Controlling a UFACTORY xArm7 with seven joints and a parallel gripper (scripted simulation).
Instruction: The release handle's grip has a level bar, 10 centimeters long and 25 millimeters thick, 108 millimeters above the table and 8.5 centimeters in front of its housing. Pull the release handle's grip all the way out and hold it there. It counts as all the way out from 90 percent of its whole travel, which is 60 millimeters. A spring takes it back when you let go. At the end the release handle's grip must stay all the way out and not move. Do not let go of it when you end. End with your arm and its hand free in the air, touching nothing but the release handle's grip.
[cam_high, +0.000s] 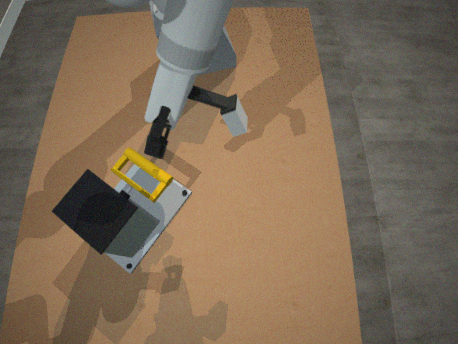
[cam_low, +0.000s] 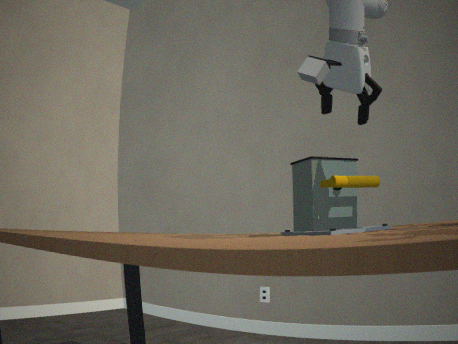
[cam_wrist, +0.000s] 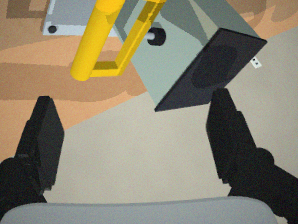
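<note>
Now: the grey baseplate 100 mm ahead of my hand, 110 mm to the right of it and 230 mm below it.
</note>
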